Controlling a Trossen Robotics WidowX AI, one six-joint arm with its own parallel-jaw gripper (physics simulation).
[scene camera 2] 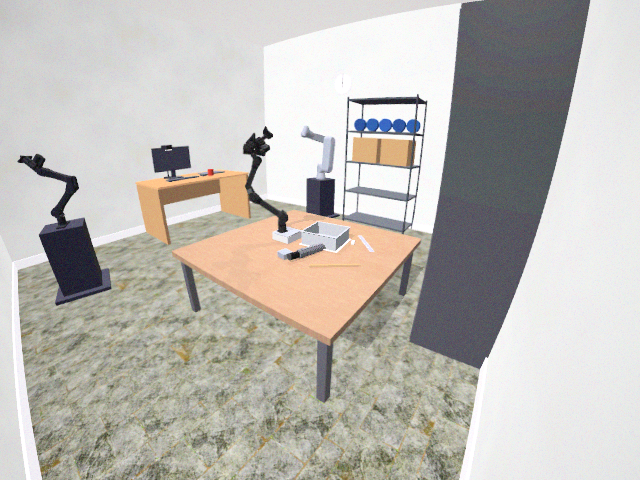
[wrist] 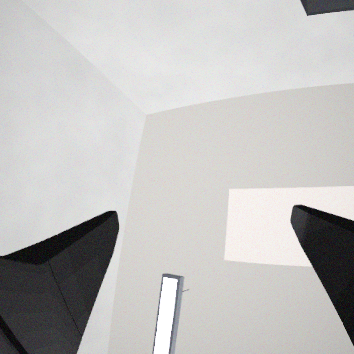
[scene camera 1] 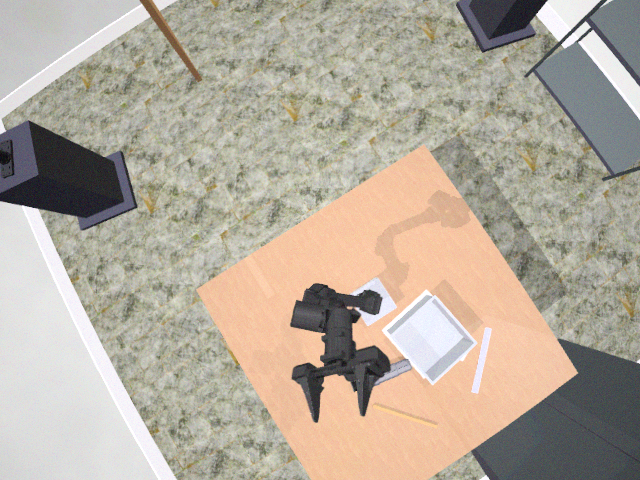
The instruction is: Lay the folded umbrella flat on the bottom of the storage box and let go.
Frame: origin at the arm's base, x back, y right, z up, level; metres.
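Seen in the pictures: gripper, fingertip midpoint: (scene camera 2: 260, 129) (wrist: 206, 217) (scene camera 1: 337, 419); arm's base, origin of the base link: (scene camera 2: 282, 231) (scene camera 1: 365, 298).
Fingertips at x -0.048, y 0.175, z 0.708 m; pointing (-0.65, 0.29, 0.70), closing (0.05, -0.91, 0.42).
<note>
Pixels of each thing's top centre, then the offset from my fingertips to it. Level surfaces: height alone.
- folded umbrella, middle of its top: (scene camera 1: 382, 378) (scene camera 2: 306, 247) dx -0.294, dy -0.119, dz -0.705 m
- storage box, middle of its top: (scene camera 1: 434, 339) (scene camera 2: 326, 228) dx -0.206, dy -0.375, dz -0.667 m
- wooden table, its level: dz -0.764 m
- white strip, middle of its top: (scene camera 1: 481, 360) (scene camera 2: 365, 242) dx -0.414, dy -0.572, dz -0.762 m
- thin yellow stick, middle of its top: (scene camera 1: 405, 416) (scene camera 2: 335, 264) dx -0.513, dy -0.152, dz -0.752 m
The folded umbrella (scene camera 1: 397, 370) (scene camera 2: 311, 251) is grey, with a black section and a pale block at its handle end. It lies on the table outside the storage box, its grey end close to the box's side. The arm hides its handle end in scene camera 1. The storage box (scene camera 1: 450, 362) (scene camera 2: 316, 240) is light grey and open-topped, and its visible floor is bare in scene camera 1. My gripper (scene camera 1: 339, 416) (scene camera 2: 260, 132) (wrist: 206, 217) is open and empty, raised high above the table and pointing up. Umbrella and box do not show in the wrist view.
On the wooden table (scene camera 1: 289, 273) (scene camera 2: 289, 289), a white strip (scene camera 1: 481, 360) (scene camera 2: 366, 243) lies beyond the box and a thin yellow stick (scene camera 1: 405, 415) (scene camera 2: 334, 265) lies near the umbrella. A tall dark cabinet (scene camera 1: 563, 418) (scene camera 2: 501, 155) stands beside the table.
</note>
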